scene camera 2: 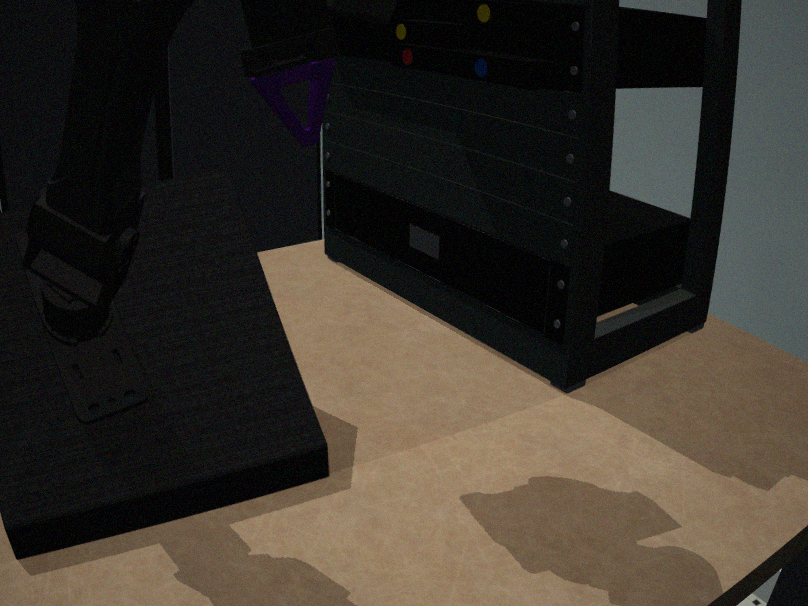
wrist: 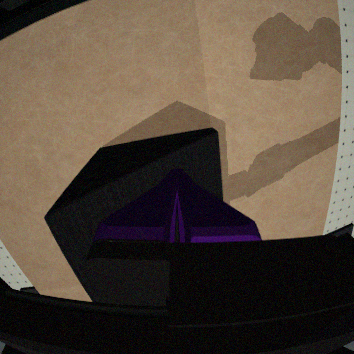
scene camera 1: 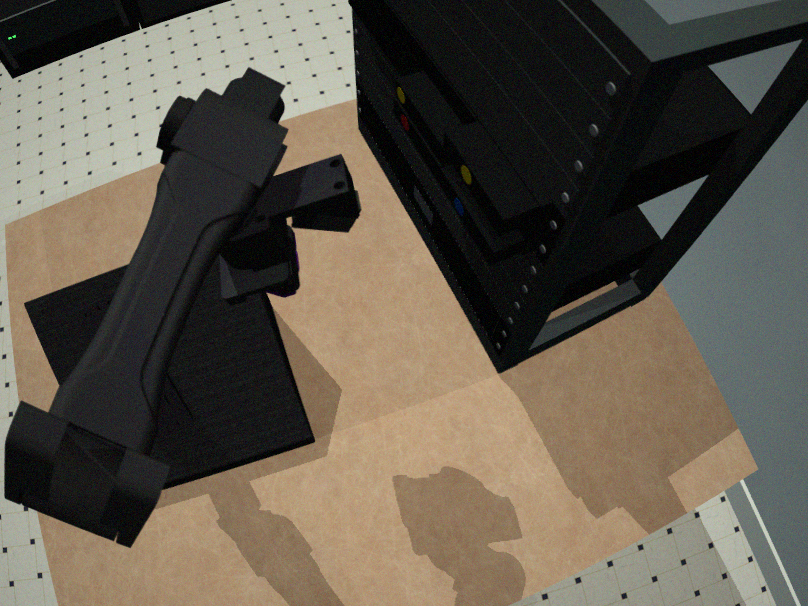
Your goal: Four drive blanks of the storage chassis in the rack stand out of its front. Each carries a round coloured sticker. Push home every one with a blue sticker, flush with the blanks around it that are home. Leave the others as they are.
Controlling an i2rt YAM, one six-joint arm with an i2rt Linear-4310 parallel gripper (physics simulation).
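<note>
The storage chassis [scene camera 1: 522,123] [scene camera 2: 450,39] sits in the upper part of the dark rack [scene camera 1: 501,357] [scene camera 2: 588,228]. Its front carries a blue sticker [scene camera 1: 458,206] [scene camera 2: 481,67] low on the right, a red sticker [scene camera 1: 404,121] [scene camera 2: 407,56] low on the left, a left yellow sticker [scene camera 1: 400,95] [scene camera 2: 400,31] and a right yellow sticker [scene camera 1: 466,174] [scene camera 2: 482,13] above them. Both yellow blanks stand out in scene view 1. How far the blue and red ones stand out is too dark to tell. My gripper [scene camera 1: 296,264] [scene camera 2: 309,139] [wrist: 176,176] is shut and empty, its purple tips apart from the chassis front.
A black base board [scene camera 1: 248,391] [scene camera 2: 228,450] [wrist: 200,165] lies under the arm, on the tan mat [scene camera 1: 391,293] [scene camera 2: 404,371] [wrist: 125,65]. The rack's lower unit has a grey label [scene camera 2: 424,240]. Another dark cabinet [scene camera 1: 65,32] stands at the upper left.
</note>
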